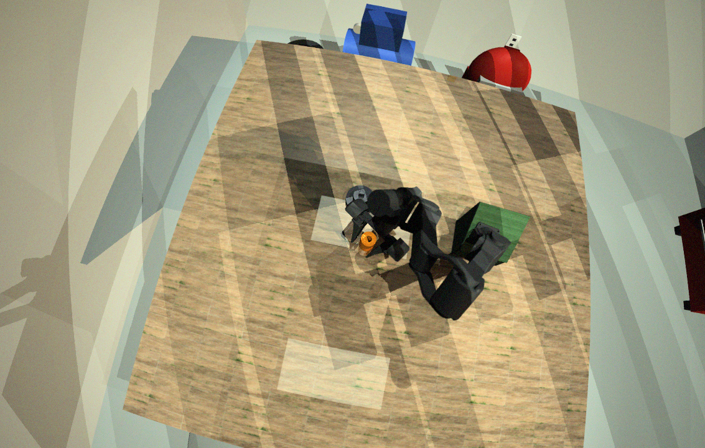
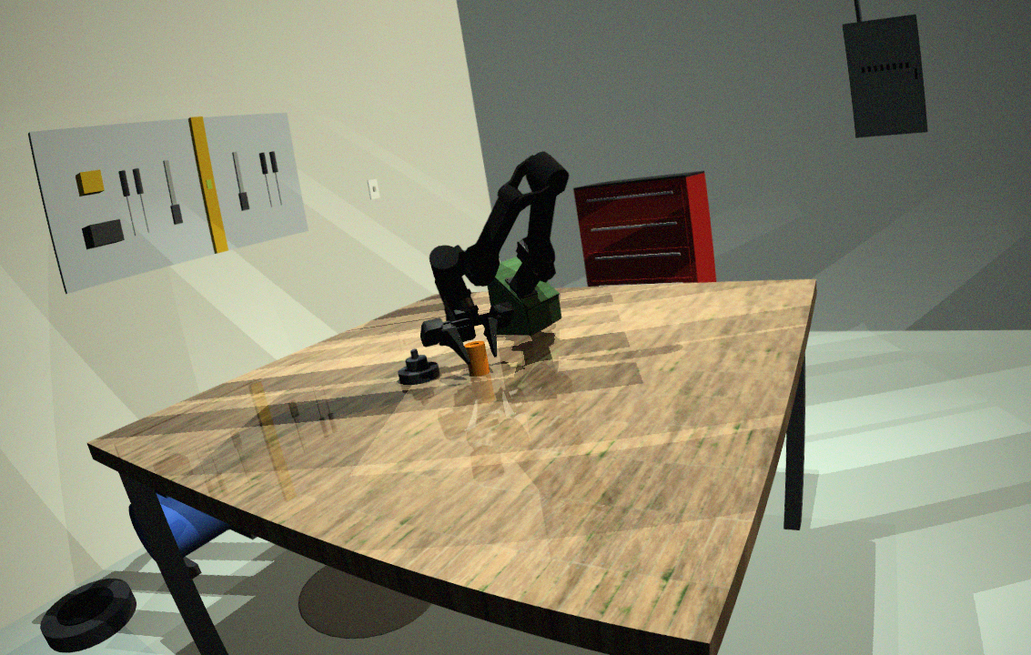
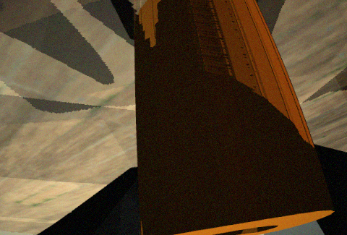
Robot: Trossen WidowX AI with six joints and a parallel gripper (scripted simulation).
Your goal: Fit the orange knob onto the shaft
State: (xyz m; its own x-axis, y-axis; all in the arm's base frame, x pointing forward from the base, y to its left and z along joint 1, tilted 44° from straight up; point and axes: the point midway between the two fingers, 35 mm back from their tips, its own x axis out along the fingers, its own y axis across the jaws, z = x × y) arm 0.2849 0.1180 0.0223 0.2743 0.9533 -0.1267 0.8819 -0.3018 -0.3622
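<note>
My gripper tip is now 10 mm past the orange knob and 30 mm to the left of it. The rest, counted from my gripper tip: shaft (40 mm ahead, 150 mm to the right).
</note>
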